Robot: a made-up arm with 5 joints.
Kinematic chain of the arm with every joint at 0, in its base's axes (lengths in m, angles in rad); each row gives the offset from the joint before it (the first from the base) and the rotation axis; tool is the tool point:
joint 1: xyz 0 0 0.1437 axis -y
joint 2: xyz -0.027 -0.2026 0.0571 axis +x
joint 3: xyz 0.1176 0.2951 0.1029 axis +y
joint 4: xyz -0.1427 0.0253 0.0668 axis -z
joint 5: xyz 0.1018 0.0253 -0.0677 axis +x
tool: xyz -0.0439 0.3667 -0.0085
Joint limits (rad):
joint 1: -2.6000..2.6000
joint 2: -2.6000..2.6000
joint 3: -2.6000..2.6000
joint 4: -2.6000..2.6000
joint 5: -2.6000..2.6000
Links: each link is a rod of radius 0.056 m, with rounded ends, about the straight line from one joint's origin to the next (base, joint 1, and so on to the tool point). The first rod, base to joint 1, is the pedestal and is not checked.
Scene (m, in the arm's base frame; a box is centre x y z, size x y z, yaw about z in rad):
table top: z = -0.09
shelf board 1: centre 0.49 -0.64 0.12 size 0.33 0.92 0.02 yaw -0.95
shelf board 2: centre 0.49 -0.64 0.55 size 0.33 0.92 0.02 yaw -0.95
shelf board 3: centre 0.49 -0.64 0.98 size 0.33 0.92 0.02 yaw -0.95
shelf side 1: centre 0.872 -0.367 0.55 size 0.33 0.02 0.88 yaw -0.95
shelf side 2: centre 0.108 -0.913 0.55 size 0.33 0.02 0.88 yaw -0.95
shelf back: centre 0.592 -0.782 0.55 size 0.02 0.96 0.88 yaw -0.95
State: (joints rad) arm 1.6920 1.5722 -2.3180 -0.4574 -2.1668
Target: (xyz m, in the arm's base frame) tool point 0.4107 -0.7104 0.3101
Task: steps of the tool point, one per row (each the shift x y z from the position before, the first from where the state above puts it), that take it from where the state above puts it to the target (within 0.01 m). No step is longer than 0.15 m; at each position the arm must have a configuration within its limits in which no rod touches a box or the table.
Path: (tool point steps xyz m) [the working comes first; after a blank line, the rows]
Joints at the target: 0.3144 2.6000 -2.4542 -0.7389 -1.3857
Straight joint move there: touches shelf board 2.

1: 0.1038 -0.0563 0.0069
2: 0.1162 -0.0362 -0.0154
3: 0.1184 -0.0124 -0.0403
4: 0.0814 -0.0366 0.0213
5: 0.0905 -0.0285 -0.0031
6: 0.0906 -0.0213 -0.0306
7: 0.0806 -0.0155 -0.0575

